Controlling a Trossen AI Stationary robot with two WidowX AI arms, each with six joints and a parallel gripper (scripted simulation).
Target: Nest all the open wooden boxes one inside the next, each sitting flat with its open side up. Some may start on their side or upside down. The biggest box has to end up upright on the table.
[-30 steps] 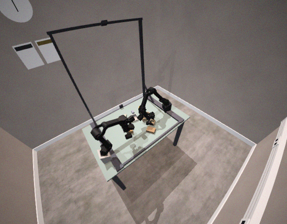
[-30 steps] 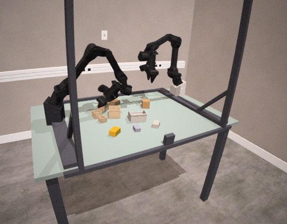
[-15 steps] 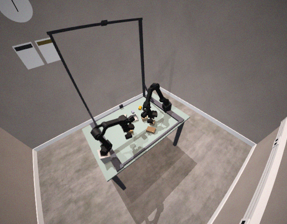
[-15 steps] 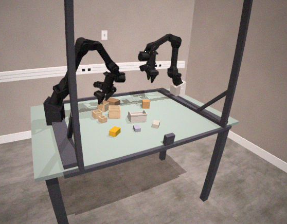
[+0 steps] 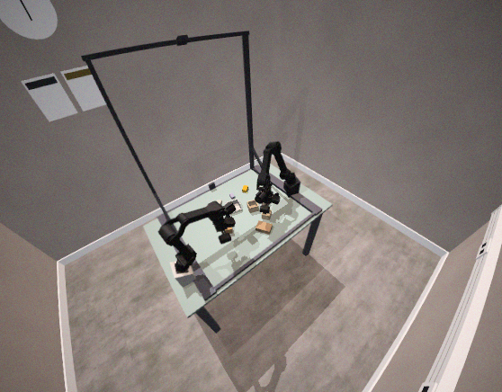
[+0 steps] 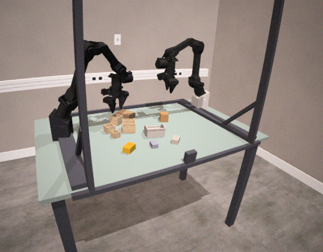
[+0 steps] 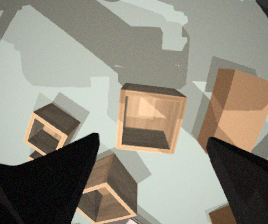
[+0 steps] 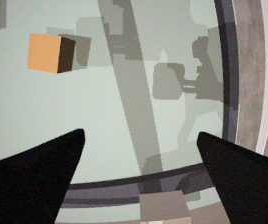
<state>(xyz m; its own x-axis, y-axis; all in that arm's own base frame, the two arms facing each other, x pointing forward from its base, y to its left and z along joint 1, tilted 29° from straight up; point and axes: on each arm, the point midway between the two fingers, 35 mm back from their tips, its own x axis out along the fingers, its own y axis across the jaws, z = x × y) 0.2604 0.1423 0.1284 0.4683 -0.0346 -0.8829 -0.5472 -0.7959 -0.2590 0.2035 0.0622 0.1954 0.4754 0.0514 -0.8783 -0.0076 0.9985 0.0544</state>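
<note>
Now: the flat brown box 6 cm ahead of my left hand, 9 cm to the right of it and 10 cm below it. Also, from my left hand: cream block 36 cm behind, 16 cm to the right, 10 cm below; then orange cube 10 cm behind, 27 cm to the right, 9 cm below; then purple block 34 cm behind, 4 cm to the right, 10 cm below.
</note>
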